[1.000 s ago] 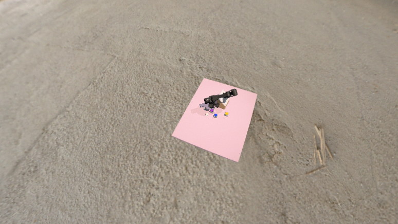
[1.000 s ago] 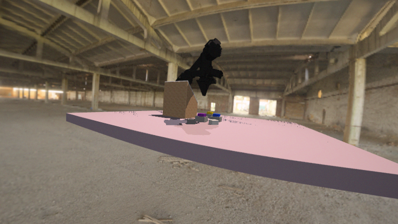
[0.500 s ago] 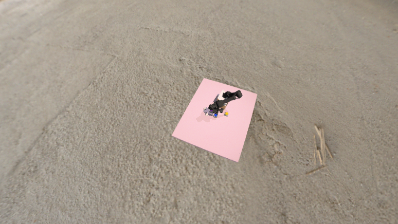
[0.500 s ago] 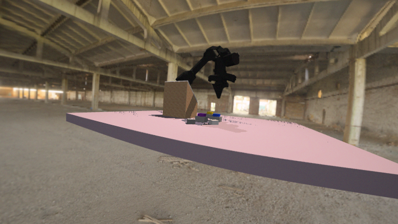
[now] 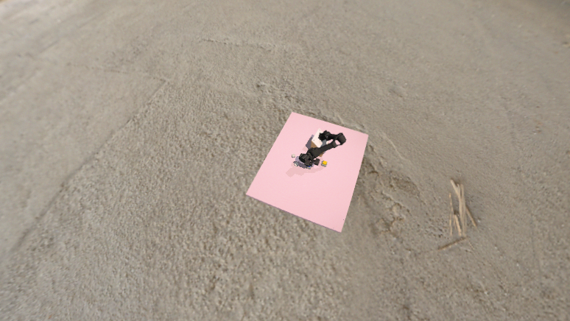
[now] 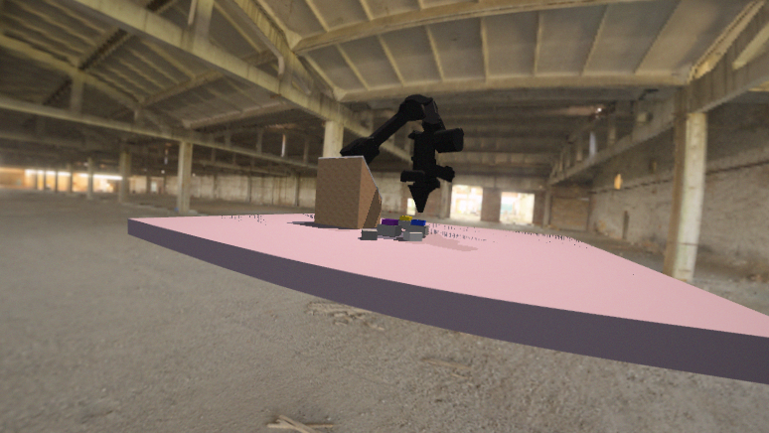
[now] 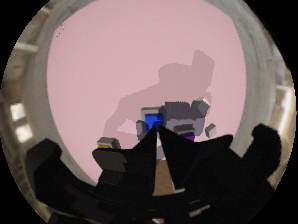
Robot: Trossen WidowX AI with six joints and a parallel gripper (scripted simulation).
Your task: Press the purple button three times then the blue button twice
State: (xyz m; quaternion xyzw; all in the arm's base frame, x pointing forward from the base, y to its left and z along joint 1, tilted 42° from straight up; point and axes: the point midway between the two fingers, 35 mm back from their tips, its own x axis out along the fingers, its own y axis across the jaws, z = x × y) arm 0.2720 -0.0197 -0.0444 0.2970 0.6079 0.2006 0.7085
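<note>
Right now my gripper tip is 3 cm above the blue button. Also, from my gripper tip: pale block 12 cm to the right, 5 cm below, 1 cm ahead; then yellow button 14 cm to the left, 7 cm behind, 3 cm below; then purple button 7 cm to the right, 6 cm behind, 3 cm below.
</note>
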